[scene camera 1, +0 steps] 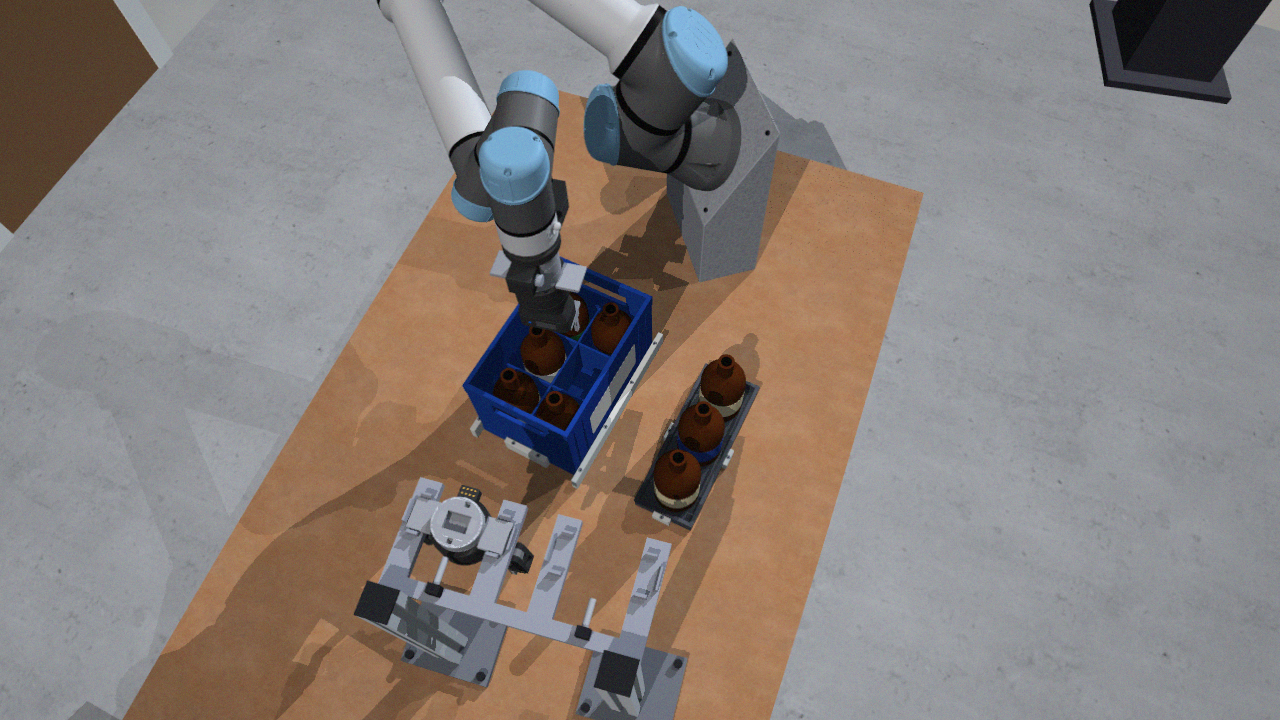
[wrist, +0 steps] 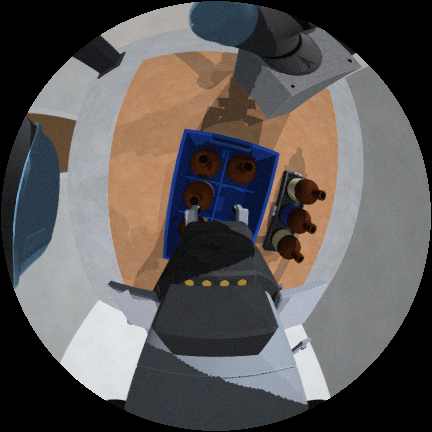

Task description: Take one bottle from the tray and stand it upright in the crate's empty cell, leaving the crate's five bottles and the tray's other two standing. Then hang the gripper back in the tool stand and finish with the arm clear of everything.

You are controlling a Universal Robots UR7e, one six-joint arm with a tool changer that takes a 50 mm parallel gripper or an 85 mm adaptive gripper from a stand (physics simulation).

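Frame: origin at the arm's base, x ahead, y left, z up, level; centimetres.
Where they show: arm's base, origin of its link: point(scene camera 1: 712, 146) point(wrist: 289, 50).
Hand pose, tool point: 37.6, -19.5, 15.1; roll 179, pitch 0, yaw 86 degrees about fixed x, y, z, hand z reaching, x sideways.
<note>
Each offset is from my tool point to the top centre of the thing, as dx, dy, dz. "spot": to the spot under its first point.
My gripper point(scene camera 1: 570, 322) point(wrist: 217, 214) is open over the blue crate @(-1.2, +0.3, -22.6) point(scene camera 1: 581, 447) point(wrist: 176, 185), its two fingers apart with no bottle between them. Brown bottles point(scene camera 1: 541, 351) point(wrist: 205, 162) stand in five of the crate's cells; one of them is hidden behind the gripper in the wrist view. The empty cell @(spot: -4.8, +3.0, -38.3) point(scene camera 1: 588, 367) point(wrist: 232, 197) is the middle one on the tray side. Three brown bottles @(+6.3, +24.1, -24.2) point(scene camera 1: 700, 428) point(wrist: 299, 220) stand upright in the dark tray @(+6.3, +24.0, -37.6) point(scene camera 1: 689, 518) point(wrist: 282, 195). The tool stand point(scene camera 1: 514, 616) shows in the scene view, with its right bay empty.
A second tool @(+33.9, -2.4, -4.2) point(scene camera 1: 458, 530) hangs in the stand's left bay. The grey arm pedestal point(scene camera 1: 729, 223) point(wrist: 280, 95) stands behind the crate. A light rail @(+1.9, +9.7, -37.2) point(scene camera 1: 617, 409) runs along the crate's tray side. A black object point(scene camera 1: 1172, 44) stands on the floor at the upper right.
</note>
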